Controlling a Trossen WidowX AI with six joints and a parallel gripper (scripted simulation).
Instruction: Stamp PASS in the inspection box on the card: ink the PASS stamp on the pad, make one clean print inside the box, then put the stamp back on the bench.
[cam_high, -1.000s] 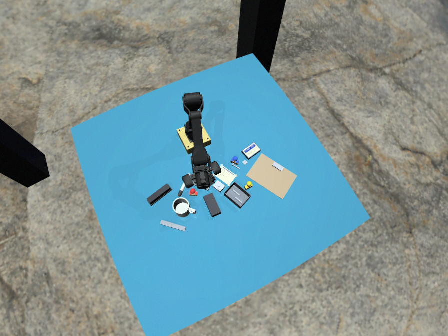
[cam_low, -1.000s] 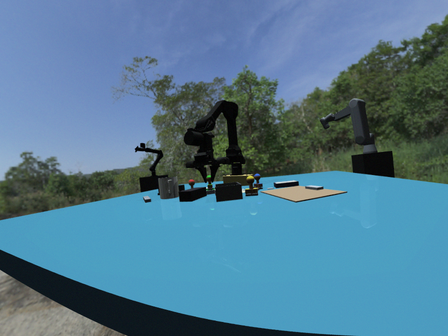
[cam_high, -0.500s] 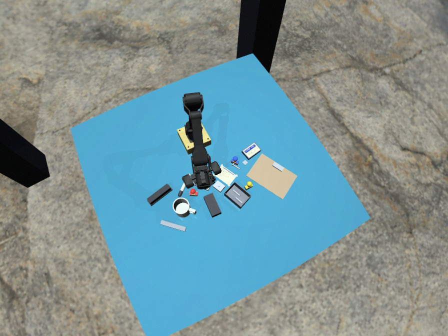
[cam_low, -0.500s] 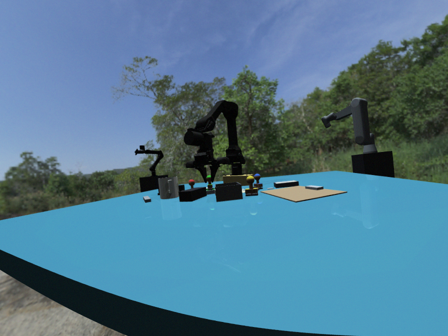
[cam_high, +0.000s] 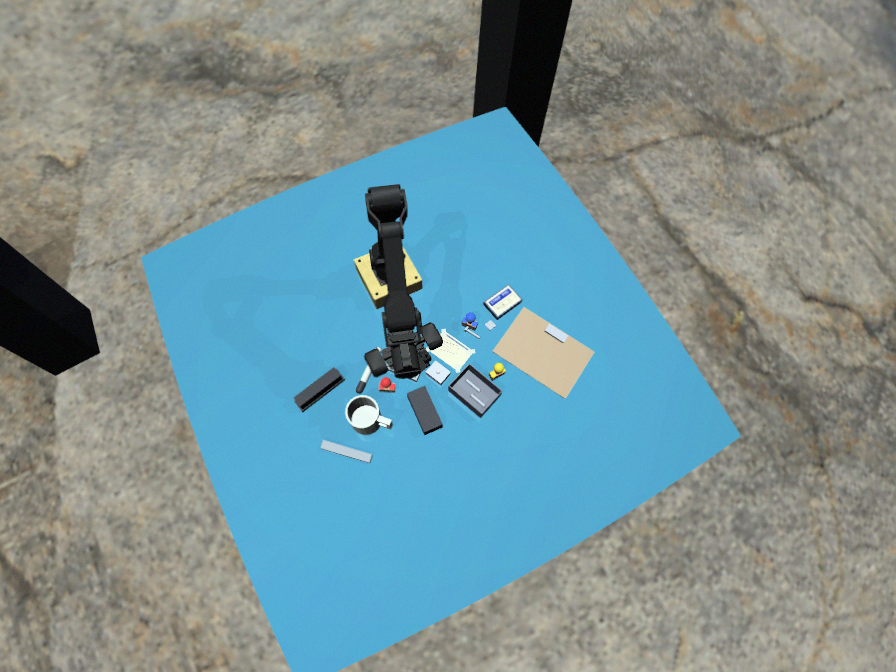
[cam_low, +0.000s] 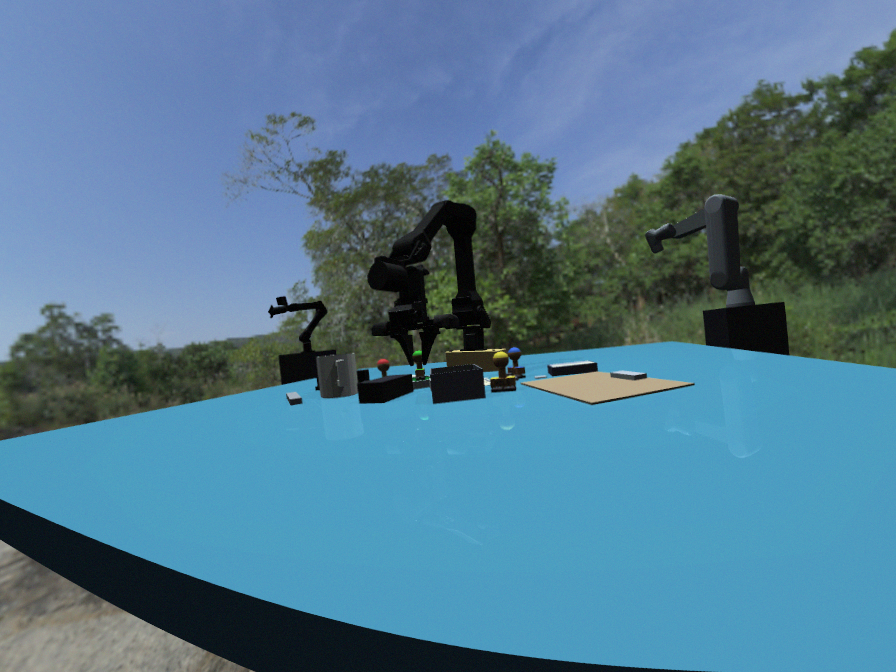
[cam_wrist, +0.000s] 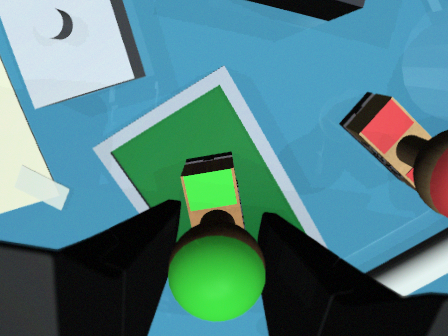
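Now: the green-knobbed stamp 1 cm below my gripper tip and 1 cm behind it. The rest, counted from my gripper tip: green ink pad 4 cm below, 1 cm behind; then marker 11 cm to the right, 4 cm below, 3 cm behind; then red stamp 7 cm to the right, 3 cm ahead, 2 cm below.
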